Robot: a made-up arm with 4 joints.
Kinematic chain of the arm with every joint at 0, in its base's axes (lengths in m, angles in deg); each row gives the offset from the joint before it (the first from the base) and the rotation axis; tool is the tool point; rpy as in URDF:
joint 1: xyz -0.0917 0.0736 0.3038 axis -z
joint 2: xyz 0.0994 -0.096 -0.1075 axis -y
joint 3: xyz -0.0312 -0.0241 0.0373 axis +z
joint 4: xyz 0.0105 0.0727 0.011 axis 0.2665 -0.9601 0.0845
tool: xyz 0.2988 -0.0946 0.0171 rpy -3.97 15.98 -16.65
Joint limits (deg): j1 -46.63..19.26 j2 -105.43..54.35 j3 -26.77..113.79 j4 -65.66..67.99
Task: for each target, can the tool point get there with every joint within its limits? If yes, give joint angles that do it. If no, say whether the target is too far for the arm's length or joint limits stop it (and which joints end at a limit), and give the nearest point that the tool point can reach.
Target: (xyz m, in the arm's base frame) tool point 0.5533 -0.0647 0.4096
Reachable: no: too far | nearest point 0.3465 -0.0204 0.3267 | short by 0.227 m
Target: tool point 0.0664 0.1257 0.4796
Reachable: yes | joints -1.19 -0.72 73.79 57.13
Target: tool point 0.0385 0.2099 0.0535
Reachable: yes | joints -19.57 -4.55 77.25 -50.30
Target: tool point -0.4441 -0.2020 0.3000
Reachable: no: joint limits stop it (at a limit: joint 1, joint 2, joint 3, joint 4) | nearest point -0.2661 -0.1507 0.1637 | short by 0.230 m
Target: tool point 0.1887 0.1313 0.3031
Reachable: yes | joints 7.38 15.98 47.64 -2.16
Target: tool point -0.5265 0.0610 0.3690
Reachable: no: joint limits stop it (at a limit: joint 2, joint 3) | nearest point -0.2743 0.0683 0.3201 | short by 0.257 m
